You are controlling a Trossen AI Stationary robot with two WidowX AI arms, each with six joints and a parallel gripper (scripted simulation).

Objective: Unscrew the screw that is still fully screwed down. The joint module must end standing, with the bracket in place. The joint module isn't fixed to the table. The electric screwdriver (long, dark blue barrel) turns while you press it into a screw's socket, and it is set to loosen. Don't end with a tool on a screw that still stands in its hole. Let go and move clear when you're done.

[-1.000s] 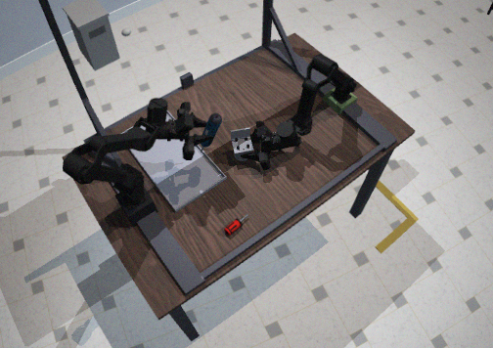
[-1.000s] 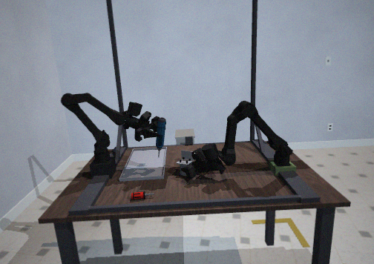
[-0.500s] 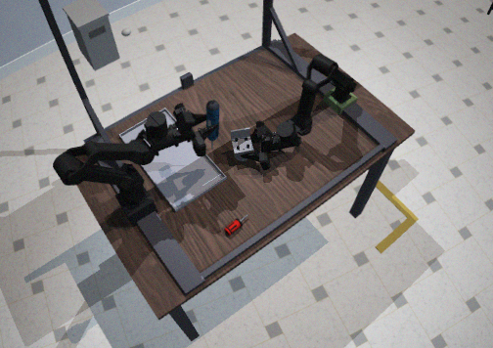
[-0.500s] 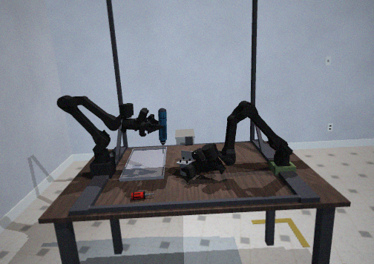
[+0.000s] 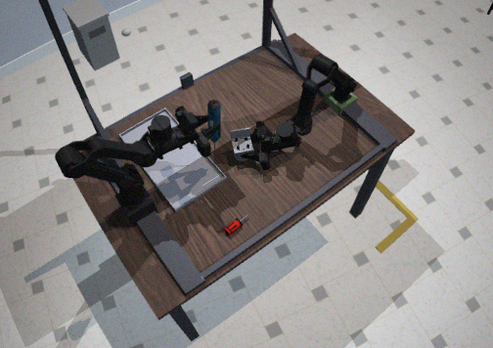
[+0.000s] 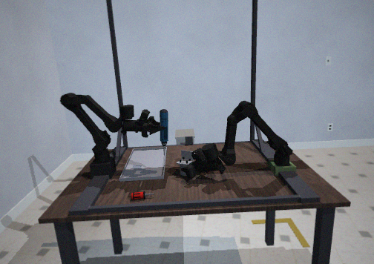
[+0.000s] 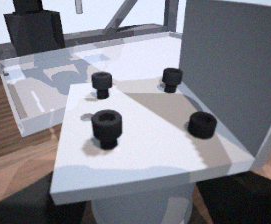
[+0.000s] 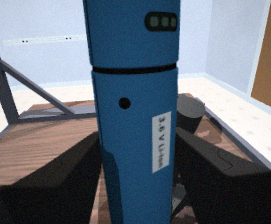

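My left gripper is now 10 mm past the grey cylinder, 20 mm to the left of it and 10 mm above it. Also, from my left hand: dark frame rail (290 mm ahead, 30 mm to the left, 30 mm below); then screw (10 mm ahead, 10 mm to the right, 30 mm above); then bracket (10 mm behind, 20 mm to the right, 30 mm above).
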